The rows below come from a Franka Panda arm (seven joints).
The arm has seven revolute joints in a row. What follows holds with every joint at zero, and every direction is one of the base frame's. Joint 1 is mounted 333 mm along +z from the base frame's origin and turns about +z. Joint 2 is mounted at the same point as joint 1 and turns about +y. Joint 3 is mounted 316 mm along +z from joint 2 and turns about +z. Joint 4 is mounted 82.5 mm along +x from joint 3 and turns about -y. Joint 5 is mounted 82.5 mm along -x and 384 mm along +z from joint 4 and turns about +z. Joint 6 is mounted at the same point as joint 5 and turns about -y. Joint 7 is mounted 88 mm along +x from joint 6 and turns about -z. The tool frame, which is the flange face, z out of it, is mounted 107 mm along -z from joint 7; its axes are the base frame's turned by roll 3.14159, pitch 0 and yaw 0 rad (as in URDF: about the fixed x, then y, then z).
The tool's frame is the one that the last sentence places.
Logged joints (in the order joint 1, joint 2, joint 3, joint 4, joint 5, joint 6, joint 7), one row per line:
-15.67, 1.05, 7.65, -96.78, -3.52, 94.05, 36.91
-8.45, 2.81, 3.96, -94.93, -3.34, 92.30, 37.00
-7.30, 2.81, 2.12, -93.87, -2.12, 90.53, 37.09
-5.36, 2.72, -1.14, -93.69, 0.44, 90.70, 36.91
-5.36, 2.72, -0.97, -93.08, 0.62, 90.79, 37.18
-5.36, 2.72, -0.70, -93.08, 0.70, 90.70, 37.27
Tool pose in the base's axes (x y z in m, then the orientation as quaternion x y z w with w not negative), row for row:
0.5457, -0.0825, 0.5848, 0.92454, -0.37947, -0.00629, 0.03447
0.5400, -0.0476, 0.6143, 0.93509, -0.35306, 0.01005, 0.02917
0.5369, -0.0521, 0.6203, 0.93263, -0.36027, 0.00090, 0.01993
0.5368, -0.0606, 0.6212, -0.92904, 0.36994, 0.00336, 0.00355
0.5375, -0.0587, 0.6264, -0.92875, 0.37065, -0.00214, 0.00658
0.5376, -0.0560, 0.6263, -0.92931, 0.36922, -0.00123, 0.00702
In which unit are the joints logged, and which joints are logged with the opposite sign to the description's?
The joints are logged in degrees. Opposite sign: joint 2.
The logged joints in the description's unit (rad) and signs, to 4 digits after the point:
-0.2735, -0.0183, 0.1335, -1.6891, -0.0614, 1.6415, 0.6442
-0.1475, -0.0490, 0.0691, -1.6568, -0.0583, 1.6109, 0.6458
-0.1274, -0.0490, 0.0370, -1.6383, -0.0370, 1.5800, 0.6473
-0.0935, -0.0475, -0.0199, -1.6352, 0.0077, 1.5830, 0.6442
-0.0935, -0.0475, -0.0169, -1.6246, 0.0108, 1.5846, 0.6489
-0.0935, -0.0475, -0.0122, -1.6246, 0.0122, 1.5830, 0.6505

